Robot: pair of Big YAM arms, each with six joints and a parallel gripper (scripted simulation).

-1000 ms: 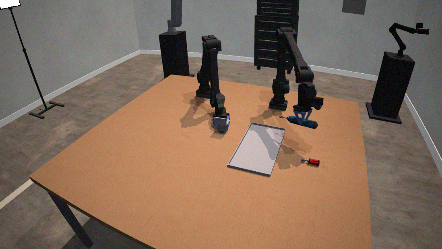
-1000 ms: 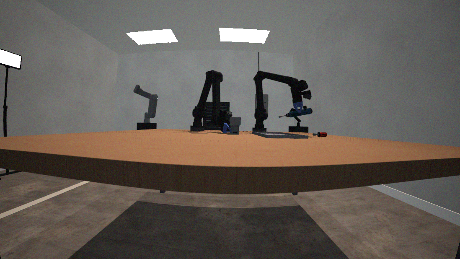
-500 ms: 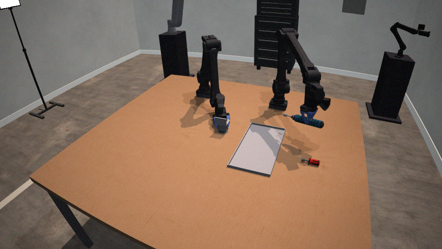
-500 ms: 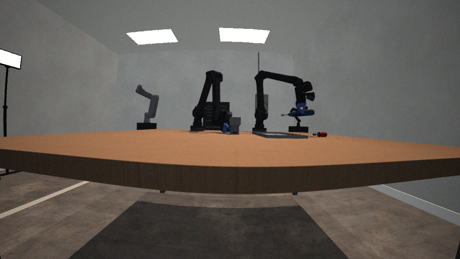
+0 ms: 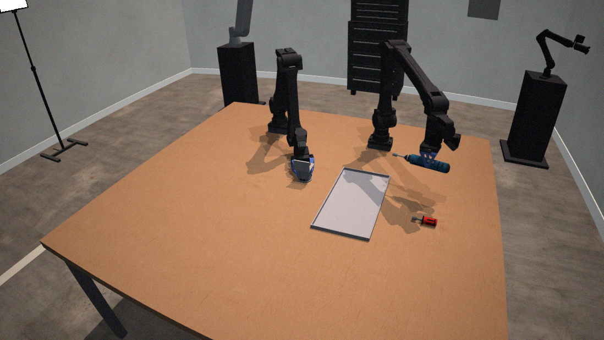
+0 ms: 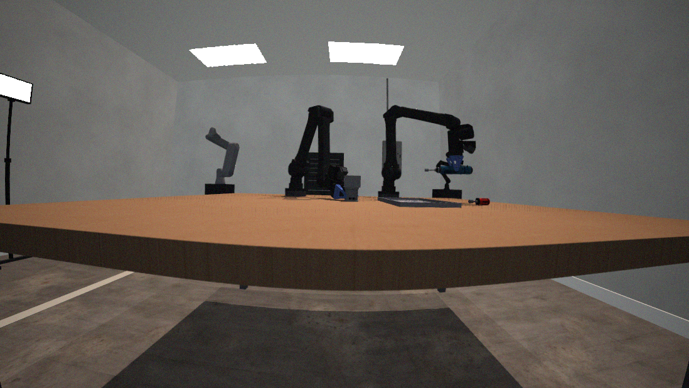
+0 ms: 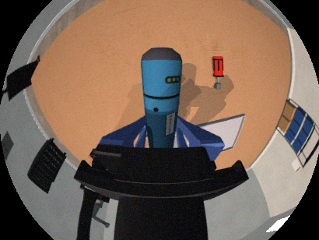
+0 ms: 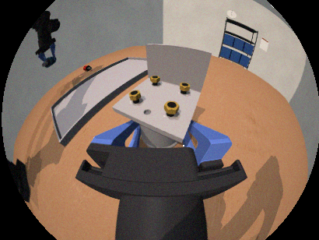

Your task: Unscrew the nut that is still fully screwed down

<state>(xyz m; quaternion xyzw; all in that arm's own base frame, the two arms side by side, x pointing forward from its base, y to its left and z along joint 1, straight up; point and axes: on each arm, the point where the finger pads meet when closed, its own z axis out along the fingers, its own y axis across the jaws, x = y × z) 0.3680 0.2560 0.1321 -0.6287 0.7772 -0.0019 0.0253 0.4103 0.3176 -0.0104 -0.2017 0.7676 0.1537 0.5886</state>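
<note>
Right now my right hand is 10 mm below the joint module. The rest, counted from my right hand: flat grey tray 250 mm to the left, 80 mm ahead, 20 mm below; red-handled tool 540 mm to the left, 130 mm ahead, 10 mm below; grey bracket 50 mm above.
</note>
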